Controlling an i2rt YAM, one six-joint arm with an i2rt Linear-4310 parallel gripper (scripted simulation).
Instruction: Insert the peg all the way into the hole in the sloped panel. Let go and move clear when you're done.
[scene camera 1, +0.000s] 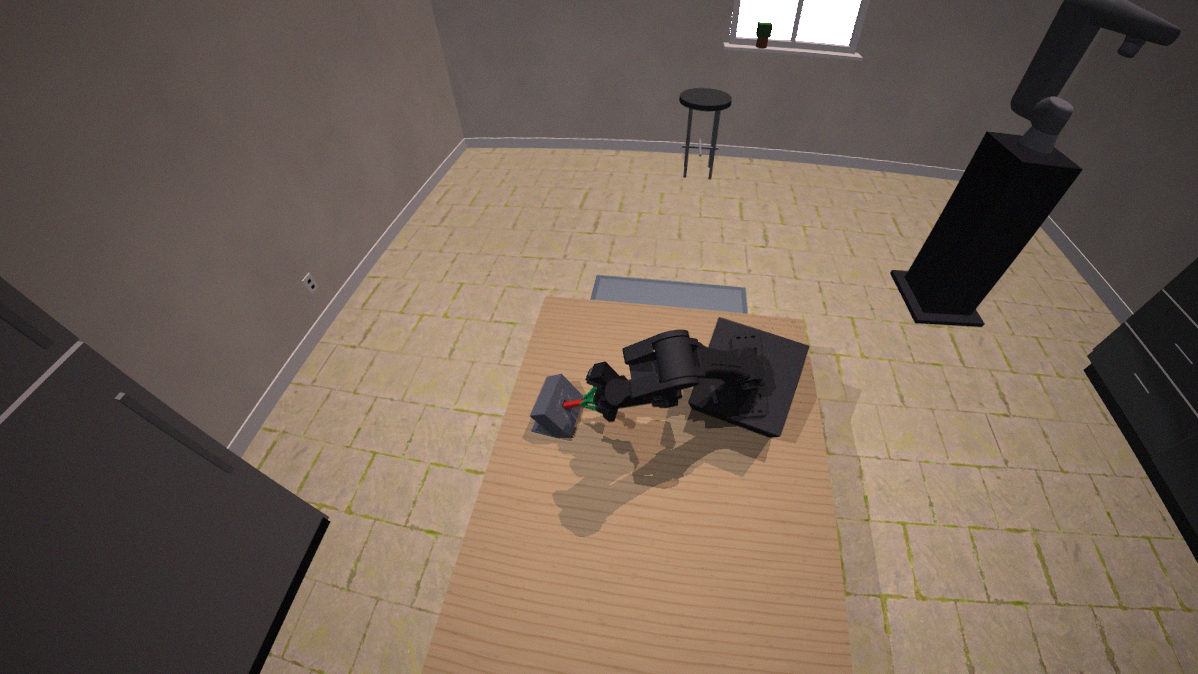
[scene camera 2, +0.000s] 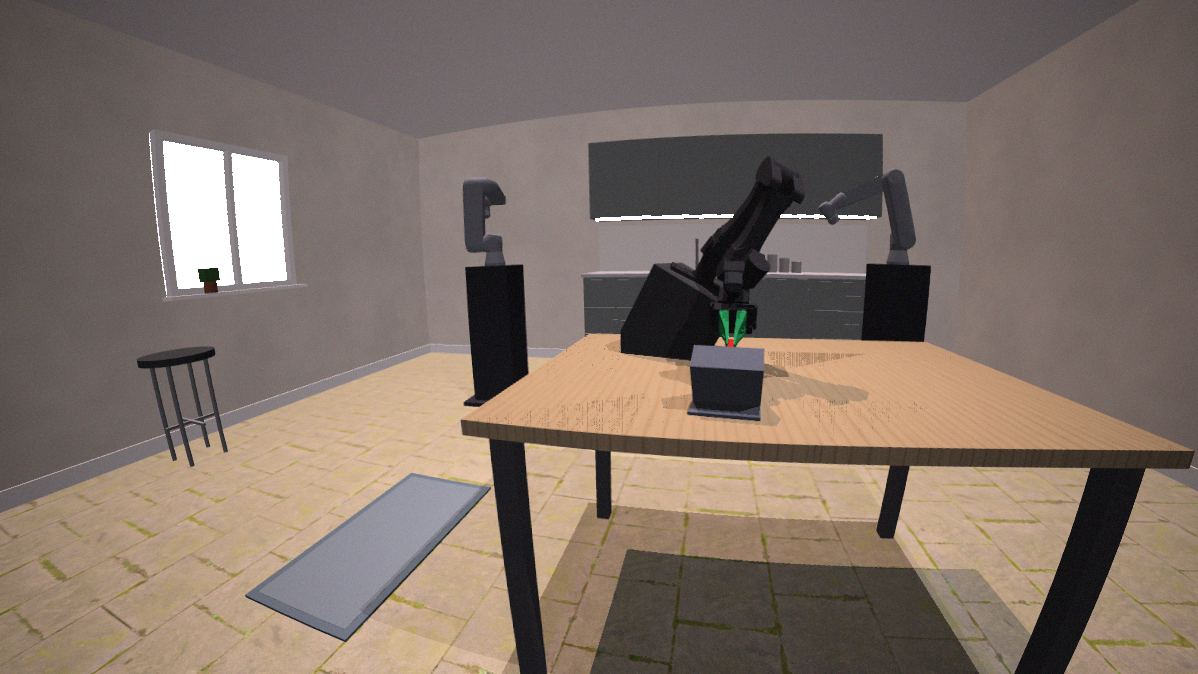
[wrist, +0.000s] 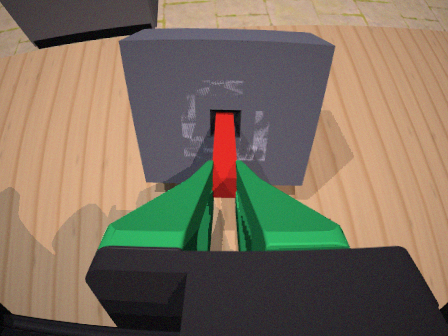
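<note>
You'd find my gripper (scene camera 2: 730, 346) there, and it's also visible in the wrist view (wrist: 224, 170). That same wrist view gives me a red peg (wrist: 224, 152) too.
</note>
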